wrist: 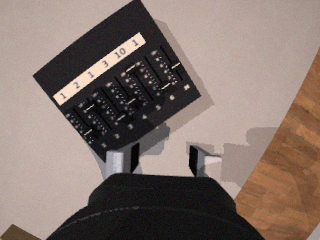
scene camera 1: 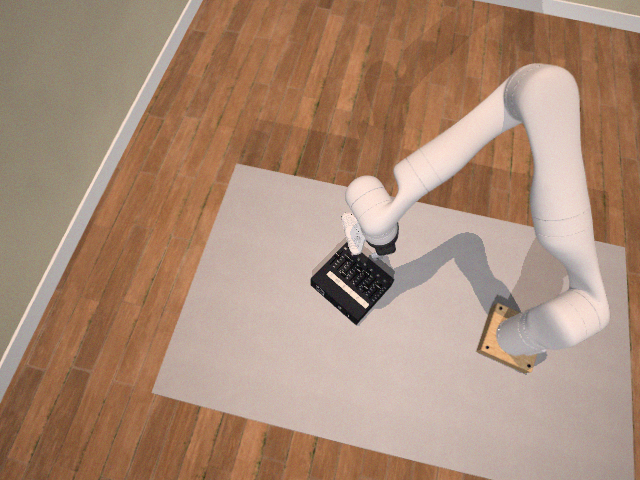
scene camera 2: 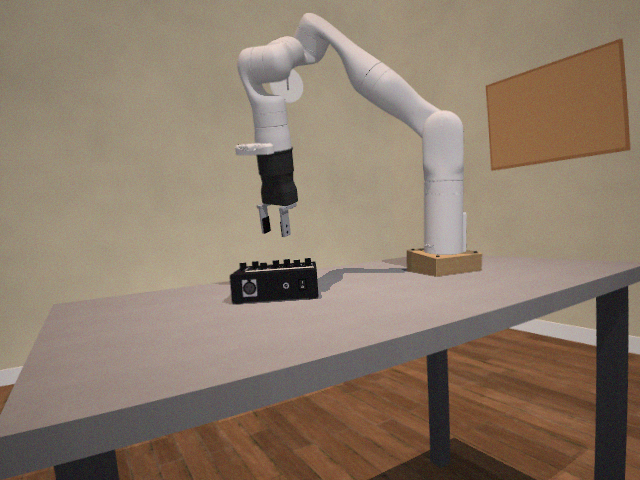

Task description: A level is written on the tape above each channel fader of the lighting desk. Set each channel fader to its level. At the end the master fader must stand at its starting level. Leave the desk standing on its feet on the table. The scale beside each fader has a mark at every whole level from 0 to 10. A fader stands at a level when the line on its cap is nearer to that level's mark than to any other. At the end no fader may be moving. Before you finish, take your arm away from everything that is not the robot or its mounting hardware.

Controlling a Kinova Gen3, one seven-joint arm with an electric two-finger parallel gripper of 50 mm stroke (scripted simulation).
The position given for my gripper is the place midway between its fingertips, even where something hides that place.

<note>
I see my gripper (scene camera 2: 276, 233).
My gripper also shows in the wrist view (wrist: 164, 154).
</note>
